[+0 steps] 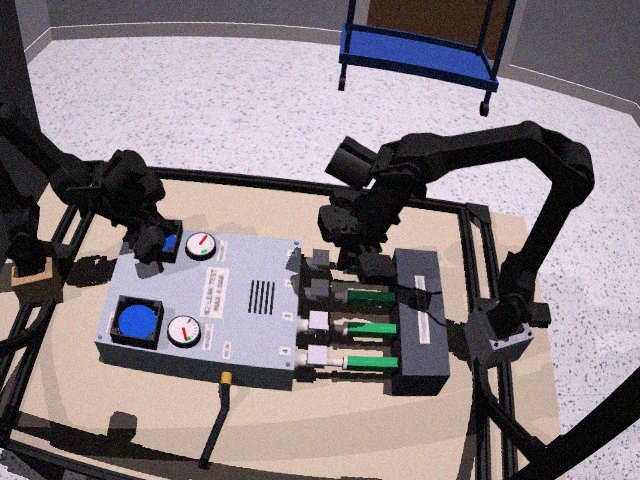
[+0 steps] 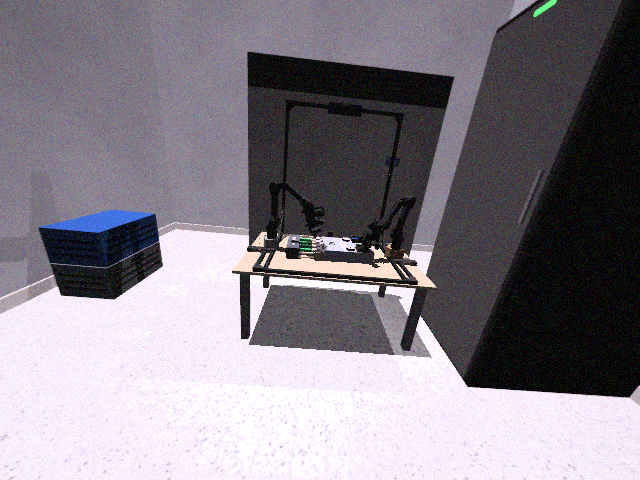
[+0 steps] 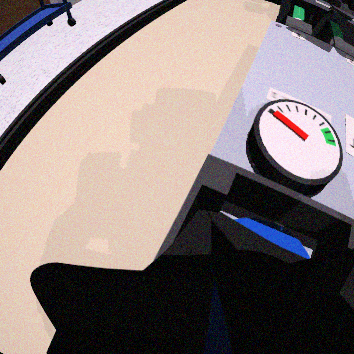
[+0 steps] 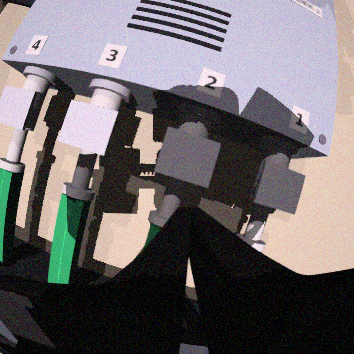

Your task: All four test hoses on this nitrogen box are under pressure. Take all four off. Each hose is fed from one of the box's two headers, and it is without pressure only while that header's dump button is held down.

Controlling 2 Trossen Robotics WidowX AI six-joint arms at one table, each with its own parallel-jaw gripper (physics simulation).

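Frame: origin at the left arm's base, x left, y back, z up, level; metres.
Where they show: left gripper, fingertip midpoint: (image 1: 173, 231) (image 2: 359, 250) (image 3: 206, 218); right gripper, fingertip midpoint: (image 1: 339, 269) (image 2: 315, 238) (image 3: 352, 9) (image 4: 186, 216); left arm's base at its link origin: (image 1: 31, 262) (image 2: 395, 248); right arm's base at its link origin: (image 1: 505, 322) (image 2: 271, 237).
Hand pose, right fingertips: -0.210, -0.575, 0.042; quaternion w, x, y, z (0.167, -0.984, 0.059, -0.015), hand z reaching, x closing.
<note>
Things, the pixels of their top centre, and the offset from my right fingertips, as dx, dy, dz. "pt": a spot on its surface instead.
- far blue dump button at its top centre: (image 3: 247, 293) (image 1: 159, 243) +0.182, +0.286, -0.042
- dark block at a spot on its surface: (image 1: 420, 314) pt -0.105, -0.118, -0.046
- yellow-tipped black cable at a spot on its surface: (image 1: 225, 378) pt -0.109, +0.235, -0.077
The grey nitrogen box (image 1: 199, 295) (image 2: 344, 248) lies on the table. My left gripper (image 1: 151, 248) (image 3: 206, 218) (image 2: 368, 238) is shut and presses down on the far blue dump button (image 1: 170, 243) (image 3: 274, 237). The gauge beside it (image 1: 200, 246) (image 3: 296, 140) has its red needle at the end away from the green mark. The near dump button (image 1: 137, 321) is free, and its gauge (image 1: 184, 330) reads near green. The four hoses sit in ports 1 to 4, with couplers 1 (image 4: 279, 182), 2 (image 4: 187, 156), 3 (image 4: 88, 126) and 4 (image 4: 12, 107). My right gripper (image 1: 349, 264) (image 4: 186, 216) (image 2: 313, 219) is shut and empty, just behind couplers 1 and 2.
The green hoses (image 1: 371, 329) run into a dark block (image 1: 420, 314) on the right. A yellow-tipped black cable (image 1: 225, 378) leaves the box's front. A black frame rail (image 1: 470, 267) borders the table. A blue cart (image 1: 413, 54) stands behind it, and a dark cabinet (image 2: 509, 190) beside it.
</note>
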